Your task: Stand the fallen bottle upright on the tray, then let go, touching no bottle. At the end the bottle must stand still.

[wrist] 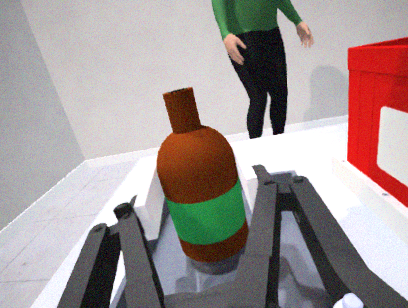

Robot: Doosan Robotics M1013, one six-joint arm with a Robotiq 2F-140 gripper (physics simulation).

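Places are measured from the arm's base along level axes (x down, y right, z back), in centimetres.
Where they show: gripper, between the fingertips: (197,168).
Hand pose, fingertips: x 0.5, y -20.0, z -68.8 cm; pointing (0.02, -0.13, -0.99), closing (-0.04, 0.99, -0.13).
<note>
Things, the pixels of their top centre, and the offset from my fingertips. "spot": a spot on its surface instead. Level surfaces: height alone.
- brown bottle, centre of its top: (178,90) dz +0.3, dx -7.6, dy +0.1 cm
- grey tray, a spot on its surface: (172,267) spot: dz +2.8, dx +9.6, dy -4.5 cm
- red crate, a spot on its surface: (364,115) spot: dz -7.1, dx +0.0, dy +19.0 cm
- white table, height of its surface: dx +10.1 cm
The brown bottle (202,170) with a green label stands neck up between the fingers and leans slightly left in the view. My gripper (197,168) is shut on it, with a white pad on each side of its body. The bottle's base is over the grey tray (172,267), with a dark patch showing right below it. Whether the base touches the tray cannot be told. The finger linkages hide parts of the tray.
A red crate (364,115) with a white panel stands at the right on the white table (300,150). A person (260,60) in a green top and black trousers stands behind the table. A small whitish object (349,301) shows at the bottom right edge.
</note>
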